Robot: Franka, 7 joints.
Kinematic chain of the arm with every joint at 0, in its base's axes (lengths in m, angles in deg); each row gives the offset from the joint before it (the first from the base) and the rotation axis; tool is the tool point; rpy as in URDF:
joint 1: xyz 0 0 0.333 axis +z
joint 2: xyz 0 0 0 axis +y
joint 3: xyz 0 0 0.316 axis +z
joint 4: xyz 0.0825 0 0 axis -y
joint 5: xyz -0.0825 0 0.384 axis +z
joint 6: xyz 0 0 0 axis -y
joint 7: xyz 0.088 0 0 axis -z
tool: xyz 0 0 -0.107 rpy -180 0 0
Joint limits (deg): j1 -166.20..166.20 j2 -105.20..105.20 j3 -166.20..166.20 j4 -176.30..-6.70 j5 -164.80..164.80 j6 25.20..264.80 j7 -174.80..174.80
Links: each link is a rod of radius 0.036 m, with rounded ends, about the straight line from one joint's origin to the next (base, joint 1, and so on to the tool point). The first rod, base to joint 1, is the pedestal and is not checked.
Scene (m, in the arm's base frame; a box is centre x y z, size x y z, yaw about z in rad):
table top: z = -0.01
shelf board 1: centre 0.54 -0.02 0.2 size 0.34 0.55 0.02 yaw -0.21
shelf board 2: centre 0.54 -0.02 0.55 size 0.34 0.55 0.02 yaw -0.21
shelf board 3: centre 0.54 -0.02 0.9 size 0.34 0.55 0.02 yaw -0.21
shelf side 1: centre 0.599 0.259 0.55 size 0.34 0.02 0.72 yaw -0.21
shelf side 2: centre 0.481 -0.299 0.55 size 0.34 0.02 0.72 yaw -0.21
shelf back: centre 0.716 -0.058 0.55 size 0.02 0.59 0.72 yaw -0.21
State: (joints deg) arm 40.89 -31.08 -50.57 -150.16 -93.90 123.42 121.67
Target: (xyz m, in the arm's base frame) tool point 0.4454 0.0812 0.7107
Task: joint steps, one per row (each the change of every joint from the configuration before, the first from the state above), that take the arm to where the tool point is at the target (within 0.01 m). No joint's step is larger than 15 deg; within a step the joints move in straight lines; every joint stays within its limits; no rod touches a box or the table.
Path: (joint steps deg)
1: -4.54 -13.33 9.05 -8.71 9.46 -12.67 0.00
2: -4.55 -13.34 9.05 -8.72 9.46 -12.67 0.00
3: -4.54 -13.33 9.05 -8.71 9.46 -12.67 0.00
4: 6.74 2.83 1.89 9.00 -7.27 11.35 0.00
5: 6.75 2.83 1.89 8.99 -7.27 11.34 0.00
6: 6.74 2.83 1.89 9.00 -7.27 11.34 0.00
7: 6.75 2.83 1.88 8.99 -7.26 11.35 0.00
8: -0.20 12.85 -7.02 10.08 -0.68 -1.19 0.00
9: -0.20 12.85 -7.02 10.08 -0.67 -1.19 0.00

